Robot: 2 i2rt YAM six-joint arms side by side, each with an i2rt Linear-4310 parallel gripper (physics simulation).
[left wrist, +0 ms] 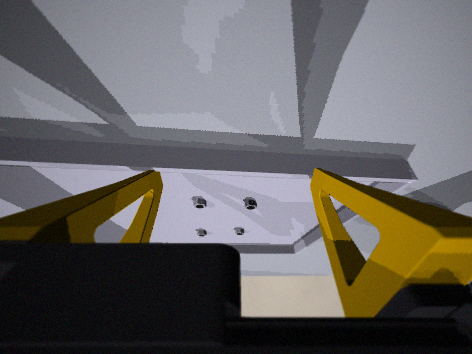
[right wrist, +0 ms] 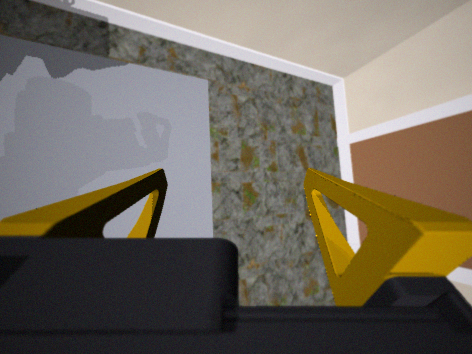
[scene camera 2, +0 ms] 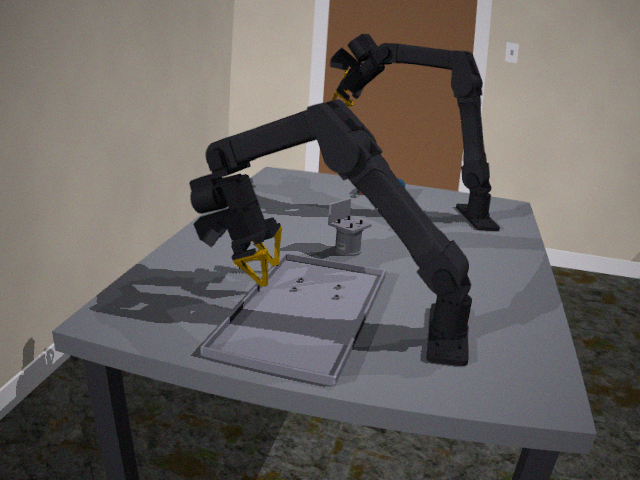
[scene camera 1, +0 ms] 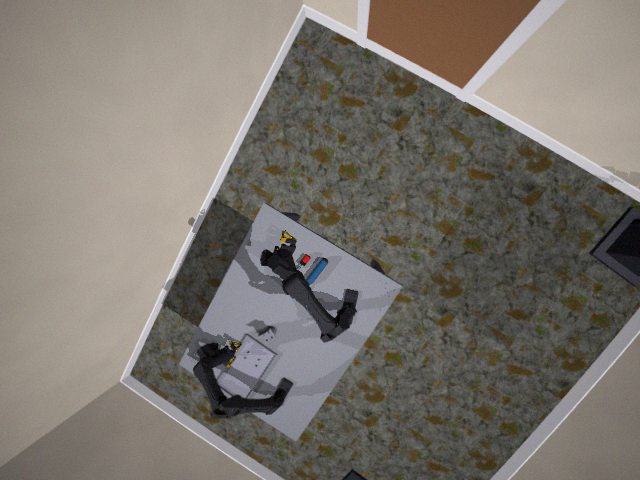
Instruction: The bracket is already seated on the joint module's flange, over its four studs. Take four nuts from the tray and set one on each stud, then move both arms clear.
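Frame: origin at the left arm's base, x ahead, y left, z up, level; metres.
Where they show: left gripper, fingertip midpoint: [left wrist: 236,176] [scene camera 2: 270,275] [scene camera 1: 238,350]; right gripper, fingertip midpoint: [right wrist: 235,176] [scene camera 2: 335,99] [scene camera 1: 280,238]; left arm's base at its link origin: [scene camera 2: 447,334] [scene camera 1: 281,392]; right arm's base at its link origin: [scene camera 2: 476,218] [scene camera 1: 348,306].
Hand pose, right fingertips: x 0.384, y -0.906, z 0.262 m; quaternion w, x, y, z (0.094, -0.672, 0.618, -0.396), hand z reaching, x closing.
Observation:
Things, the pixels of their top centre, and the offset from my right fingertips.
- pale shallow tray at its top centre: [left wrist: 130,229] [scene camera 2: 305,304] [scene camera 1: 244,370] 0.122 m back, 0.894 m left, 0.246 m down
- grey joint module at its top centre: [scene camera 2: 350,219] 0.150 m back, 0.576 m left, 0.188 m down
- red-ended tool at its top centre: [scene camera 1: 302,263] 0.124 m back, 0.113 m left, 0.228 m down
- blue cylindrical tool at its top centre: [scene camera 1: 312,276] 0.210 m back, 0.149 m left, 0.221 m down
Several small dark nuts [scene camera 2: 338,286] [left wrist: 250,203] lie apart in the pale shallow tray [scene camera 2: 268,368] [left wrist: 270,248]. The grey joint module [scene camera 2: 348,241] stands beyond the tray in scene camera 2. The bracket [scene camera 2: 339,210], with an upright plate, sits on its flange, dark studs showing above it; no nuts can be made out on them. My left gripper [scene camera 1: 234,354] [scene camera 2: 270,274] [left wrist: 236,176] is open and empty, above the tray's left edge in scene camera 2. My right gripper [scene camera 1: 287,236] [scene camera 2: 343,98] [right wrist: 235,176] is open and empty, high over the table's far end, away from tray and module.
A red-ended tool [scene camera 1: 306,259] and a blue cylindrical tool [scene camera 1: 317,270] [scene camera 2: 400,183] lie near the right arm, at the table's far end. In scene camera 2 the left arm's upper link reaches over the table beside the module, and its base [scene camera 2: 448,351] stands right of the tray.

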